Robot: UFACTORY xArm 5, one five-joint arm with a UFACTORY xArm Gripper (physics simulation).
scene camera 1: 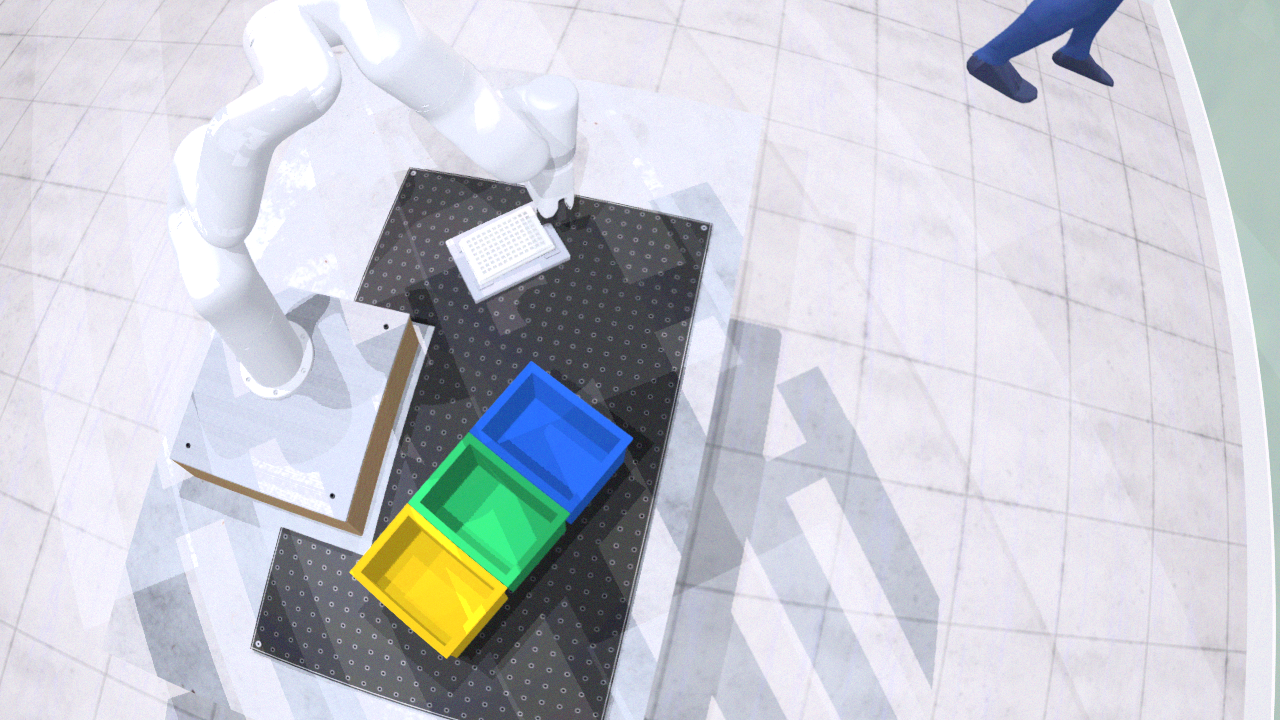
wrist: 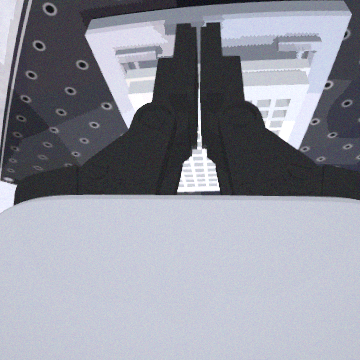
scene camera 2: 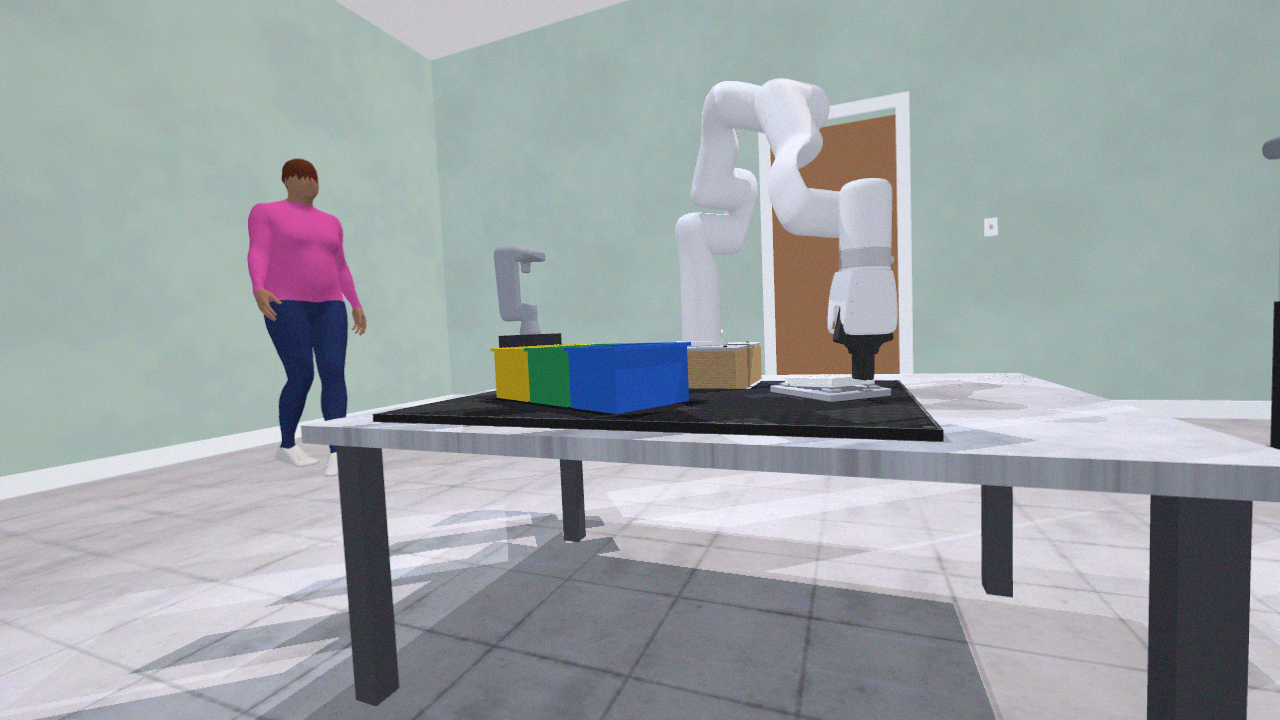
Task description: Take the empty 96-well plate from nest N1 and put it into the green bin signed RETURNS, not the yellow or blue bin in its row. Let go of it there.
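Places are measured from the arm's base along level axes (x ahead, y left, z up), in centimetres.
Where they show: gripper, fingertip midpoint: (scene camera 1: 548, 218) (wrist: 199, 54) (scene camera 2: 862, 379); arm's base at its link origin: (scene camera 1: 277, 360) (scene camera 2: 701, 344).
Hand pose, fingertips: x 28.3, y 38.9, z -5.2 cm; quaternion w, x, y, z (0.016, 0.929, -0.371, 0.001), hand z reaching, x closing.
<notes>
Each offset is from my fingertips to the centre of the thing. Level surfaces: height alone.
The white 96-well plate @(dy -6.2, dx -4.6, dz -0.7 cm) (scene camera 1: 507, 243) (scene camera 2: 819, 382) (wrist: 287, 95) lies in the pale nest @(dy -6.2, dx -4.5, dz -2.1 cm) (scene camera 1: 521, 278) (scene camera 2: 832, 394) (wrist: 327, 30) at the back of the black board. My gripper (scene camera 1: 556, 213) (scene camera 2: 861, 377) (wrist: 199, 54) is shut, its black fingers together with nothing between them. Its tips are over or just beside one short end of the nest; the exact height is hard to tell. The fingers hide part of the plate in the wrist view. The green bin @(dy -46.8, dx +10.4, dz +2.0 cm) (scene camera 1: 493, 512) (scene camera 2: 548, 377) is empty and stands between the other two bins. No RETURNS sign is readable.
The blue bin (scene camera 1: 554, 434) (scene camera 2: 626, 377) adjoins the green one on the nest side, the yellow bin (scene camera 1: 434, 577) (scene camera 2: 512, 374) on the other. The arm's wooden base block (scene camera 1: 383, 429) (scene camera 2: 718, 368) stands beside the black board @(dz -3.0 cm) (scene camera 1: 590, 304). A person (scene camera 2: 299, 250) stands beyond the table.
</notes>
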